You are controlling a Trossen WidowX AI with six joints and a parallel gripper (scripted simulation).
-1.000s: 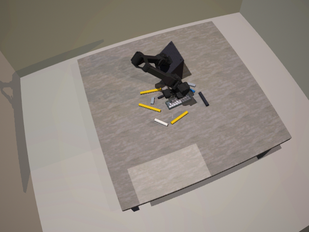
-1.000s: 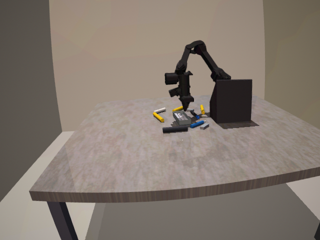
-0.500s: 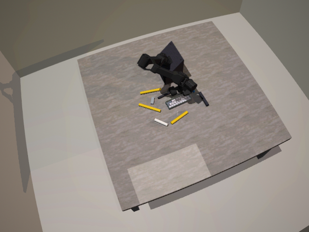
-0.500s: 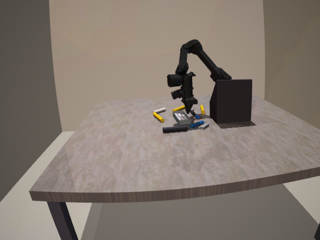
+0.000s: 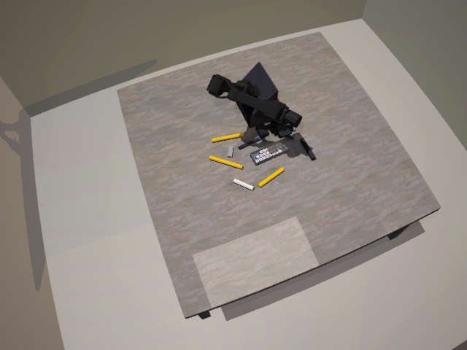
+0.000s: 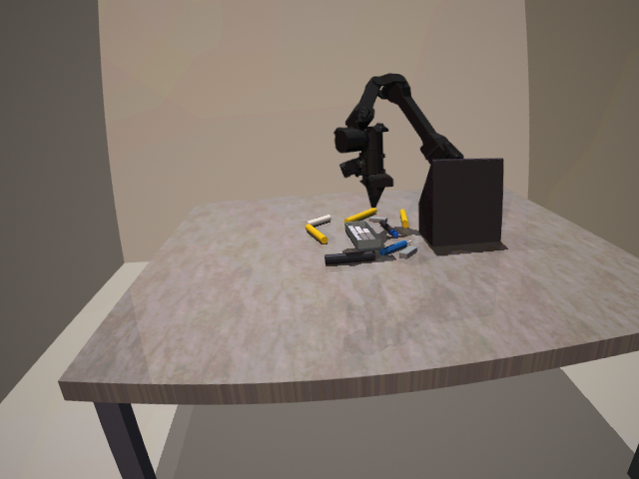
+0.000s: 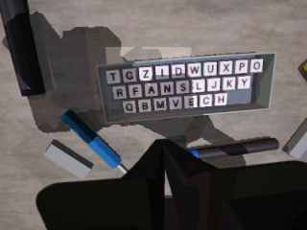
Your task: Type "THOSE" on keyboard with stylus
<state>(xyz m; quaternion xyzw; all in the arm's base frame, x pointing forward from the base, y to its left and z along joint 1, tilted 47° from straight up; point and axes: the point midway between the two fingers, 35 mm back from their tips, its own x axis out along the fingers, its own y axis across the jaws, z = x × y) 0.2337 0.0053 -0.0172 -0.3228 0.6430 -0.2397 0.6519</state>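
Right now the blue stylus is 7 cm behind my gripper tip, 6 cm to the left of it and 9 cm below it. From my gripper tip the other things lie so: black cylinder: 8 cm ahead, 14 cm to the left, 8 cm below; grey-white cylinder: 15 cm ahead, 21 cm to the right, 9 cm below; grey block: 7 cm behind, 11 cm to the left, 9 cm below.
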